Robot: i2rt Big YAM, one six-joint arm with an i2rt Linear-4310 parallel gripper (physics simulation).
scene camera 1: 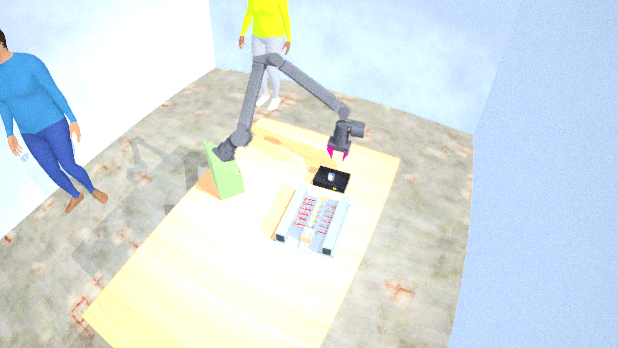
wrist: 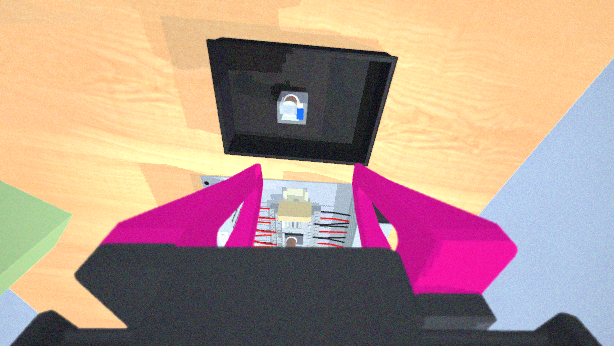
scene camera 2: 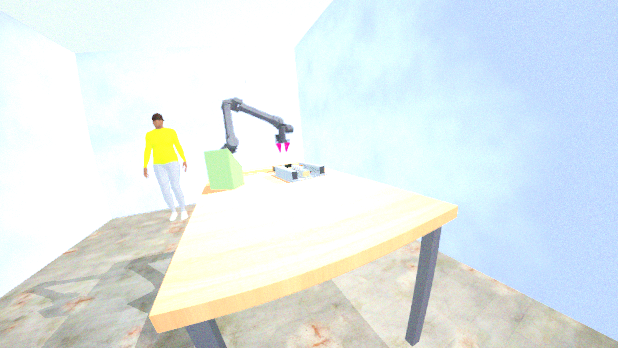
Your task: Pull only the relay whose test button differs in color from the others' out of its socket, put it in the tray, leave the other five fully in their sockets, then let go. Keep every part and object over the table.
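Pixels of known places: gripper, fingertip midpoint: (scene camera 1: 337, 159) (wrist: 307, 173) (scene camera 2: 283, 152); arm's base at its link origin: (scene camera 1: 222, 155) (scene camera 2: 221, 159).
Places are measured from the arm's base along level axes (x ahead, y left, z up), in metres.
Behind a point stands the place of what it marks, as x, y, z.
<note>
A clear-cased relay (scene camera 1: 331, 176) @[0.416, 0.308, -0.134] (wrist: 292, 107) @[0.409, 0.321, -0.131] with a blue test button stands inside the black tray (scene camera 1: 320, 186) @[0.393, 0.249, -0.169] (wrist: 295, 159) @[0.430, 0.261, -0.141], apart from its walls. My gripper (scene camera 1: 337, 157) @[0.426, 0.326, -0.029] (scene camera 2: 283, 151) @[0.426, 0.326, -0.029] (wrist: 307, 173) @[0.426, 0.326, -0.029] is open with nothing between its magenta fingers, and it hangs above the tray, clear of the relay. The grey panel (scene camera 1: 340, 212) (scene camera 2: 286, 175) (wrist: 272, 182) @[0.415, 0.192, -0.174] lies beside the tray and bears the row of sockets with yellowish parts along its middle and red and black wires at both sides. The other relays there are too small or hidden by my gripper to tell how they sit or their button colors.
A pale green angled block (scene camera 1: 227, 177) @[0.089, -0.061, -0.044] (scene camera 2: 222, 170) @[0.012, -0.084, -0.058] (wrist: 30, 230) @[0.103, 0.013, -0.130] carries the arm's base at the table's edge. Light grey ducts (scene camera 1: 337, 225) @[0.604, 0.059, -0.113] run along the panel's two sides. The table's right edge is near the tray. Two people stand beyond the table.
</note>
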